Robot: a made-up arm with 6 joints.
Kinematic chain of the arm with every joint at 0, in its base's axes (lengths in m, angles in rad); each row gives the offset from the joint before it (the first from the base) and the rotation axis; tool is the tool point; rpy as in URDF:
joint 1: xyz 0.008 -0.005 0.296 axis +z
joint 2: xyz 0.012 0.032 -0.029 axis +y
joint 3: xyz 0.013 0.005 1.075 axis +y
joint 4: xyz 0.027 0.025 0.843 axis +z
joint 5: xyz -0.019 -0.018 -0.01 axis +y
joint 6: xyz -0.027 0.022 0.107 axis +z
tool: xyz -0.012 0.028 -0.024 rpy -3.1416 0 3.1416
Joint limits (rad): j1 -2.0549..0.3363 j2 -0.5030..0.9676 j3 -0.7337..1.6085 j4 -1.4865..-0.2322 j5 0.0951..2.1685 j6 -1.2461..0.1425
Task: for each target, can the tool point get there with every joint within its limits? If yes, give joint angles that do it. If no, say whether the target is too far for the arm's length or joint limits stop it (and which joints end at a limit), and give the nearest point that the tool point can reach.
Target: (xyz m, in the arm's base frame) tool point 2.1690 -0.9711 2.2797
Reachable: no: too far | nearest point 1.4104 -0.6320 1.5696 | short by 1.093 m
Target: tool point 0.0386 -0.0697 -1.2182
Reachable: no: joint limits stop it (at a limit: joint 2, joint 3, joint 6) | nearest point 0.5546 -1.1608 0.0854 | short by 1.777 m
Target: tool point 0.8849 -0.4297 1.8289
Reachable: yes | joints -0.4814 0.2478 0.5671 -0.9657 1.4929 -0.6990
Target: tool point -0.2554 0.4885 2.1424
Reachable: yes | joints -0.9762 -0.3471 0.0005 -0.6363 1.2785 -0.4333
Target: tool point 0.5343 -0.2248 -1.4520
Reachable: no: joint limits stop it (at a limit: joint 2, joint 3, joint 6) | nearest point 1.2109 -0.5074 0.0683 | short by 1.688 m
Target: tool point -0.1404 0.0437 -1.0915
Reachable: no: joint limits stop it (at a limit: joint 1, joint 2, joint 3, joint 6) | nearest point -0.5379 -1.1560 0.0904 | short by 1.730 m
